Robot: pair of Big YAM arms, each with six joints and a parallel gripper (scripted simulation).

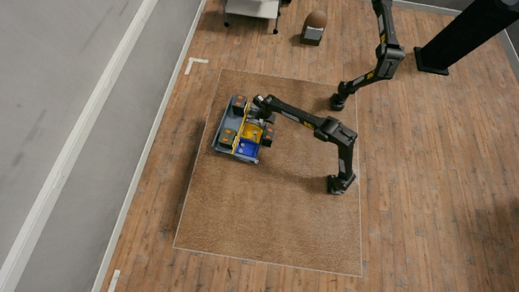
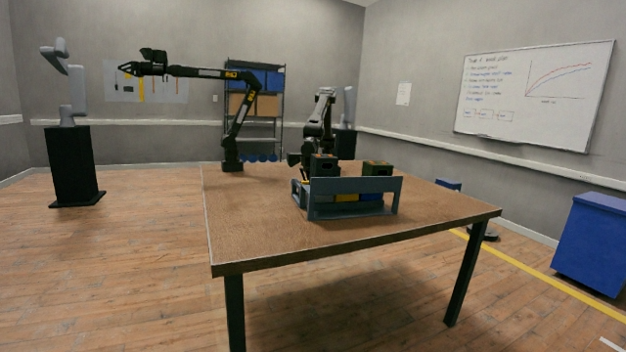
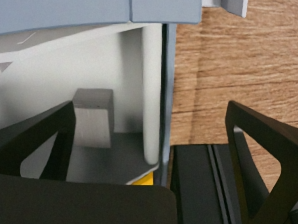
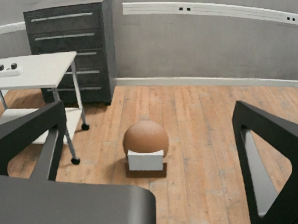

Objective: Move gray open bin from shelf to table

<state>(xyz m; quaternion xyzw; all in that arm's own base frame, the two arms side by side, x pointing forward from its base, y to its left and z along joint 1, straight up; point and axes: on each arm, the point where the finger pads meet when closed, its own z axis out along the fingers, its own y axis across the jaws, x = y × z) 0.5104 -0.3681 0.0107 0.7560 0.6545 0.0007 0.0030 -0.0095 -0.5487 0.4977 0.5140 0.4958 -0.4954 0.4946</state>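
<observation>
The gray open bin is 8 cm ahead of my left hand, 1 cm to the right of it and 1 cm below it. Also, from my left hand: blue-gray shelf 12 cm ahead, 10 cm to the left, 1 cm above; then yellow bin 10 cm ahead, 10 cm to the left, 1 cm below; then blue bin 11 cm ahead, 21 cm to the left, 1 cm below.
</observation>
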